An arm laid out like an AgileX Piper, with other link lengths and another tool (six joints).
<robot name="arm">
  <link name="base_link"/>
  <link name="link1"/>
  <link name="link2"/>
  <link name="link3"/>
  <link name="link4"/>
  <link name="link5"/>
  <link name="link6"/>
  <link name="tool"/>
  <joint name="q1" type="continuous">
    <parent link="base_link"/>
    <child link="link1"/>
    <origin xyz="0 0 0.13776"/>
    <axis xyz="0 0 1"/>
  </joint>
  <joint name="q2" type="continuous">
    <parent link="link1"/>
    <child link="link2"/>
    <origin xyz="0 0 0"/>
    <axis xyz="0 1 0"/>
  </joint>
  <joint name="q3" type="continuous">
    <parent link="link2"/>
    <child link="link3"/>
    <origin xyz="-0.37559 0 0.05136"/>
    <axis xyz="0 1 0"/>
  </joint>
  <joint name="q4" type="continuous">
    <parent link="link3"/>
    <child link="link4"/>
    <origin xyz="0.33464 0 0.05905"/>
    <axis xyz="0.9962 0 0.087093"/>
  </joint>
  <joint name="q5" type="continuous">
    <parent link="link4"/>
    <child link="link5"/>
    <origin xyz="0 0 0"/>
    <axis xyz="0 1 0"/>
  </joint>
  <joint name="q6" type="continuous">
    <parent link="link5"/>
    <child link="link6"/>
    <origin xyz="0.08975 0 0.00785"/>
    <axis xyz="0.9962 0 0.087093"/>
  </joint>
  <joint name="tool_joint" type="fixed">
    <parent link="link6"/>
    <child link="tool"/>
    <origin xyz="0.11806 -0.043 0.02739" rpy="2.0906 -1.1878 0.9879"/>
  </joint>
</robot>
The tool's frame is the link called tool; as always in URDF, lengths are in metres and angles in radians. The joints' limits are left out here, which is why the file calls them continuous.
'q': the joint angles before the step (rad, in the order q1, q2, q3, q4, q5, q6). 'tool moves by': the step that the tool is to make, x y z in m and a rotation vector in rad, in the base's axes. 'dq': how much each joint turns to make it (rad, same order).
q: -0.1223, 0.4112, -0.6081, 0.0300, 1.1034, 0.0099
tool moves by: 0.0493, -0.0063, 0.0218, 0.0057, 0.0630, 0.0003
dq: 0.0003, 0.2106, -0.1112, -0.0012, -0.0362, -0.0017
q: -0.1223, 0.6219, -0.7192, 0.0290, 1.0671, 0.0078
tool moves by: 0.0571, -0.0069, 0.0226, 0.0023, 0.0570, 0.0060
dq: 0.0000, 0.2119, -0.1465, 0.0001, -0.0083, -0.0079
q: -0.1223, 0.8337, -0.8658, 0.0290, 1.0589, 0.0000
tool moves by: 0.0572, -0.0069, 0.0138, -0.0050, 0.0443, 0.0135
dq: 0.0000, 0.1857, -0.1409, -0.0009, -0.0010, -0.0166
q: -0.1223, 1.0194, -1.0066, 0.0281, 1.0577, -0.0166
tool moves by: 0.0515, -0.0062, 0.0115, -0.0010, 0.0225, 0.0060
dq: -0.0001, 0.1528, -0.1379, 0.0001, 0.0074, -0.0070
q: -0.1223, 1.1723, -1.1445, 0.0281, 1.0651, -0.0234
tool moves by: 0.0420, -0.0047, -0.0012, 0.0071, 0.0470, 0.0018
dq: 0.0000, 0.1336, -0.1184, 0.0018, 0.0323, -0.0009
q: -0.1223, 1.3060, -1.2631, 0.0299, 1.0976, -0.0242
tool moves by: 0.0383, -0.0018, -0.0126, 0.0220, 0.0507, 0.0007
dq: 0.0000, 0.1232, -0.0963, 0.0153, 0.0261, 0.0009
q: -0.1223, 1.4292, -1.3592, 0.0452, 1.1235, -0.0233
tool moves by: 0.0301, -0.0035, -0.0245, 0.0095, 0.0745, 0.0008
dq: 0.0001, 0.1136, -0.0707, 0.0000, 0.0322, 0.0009
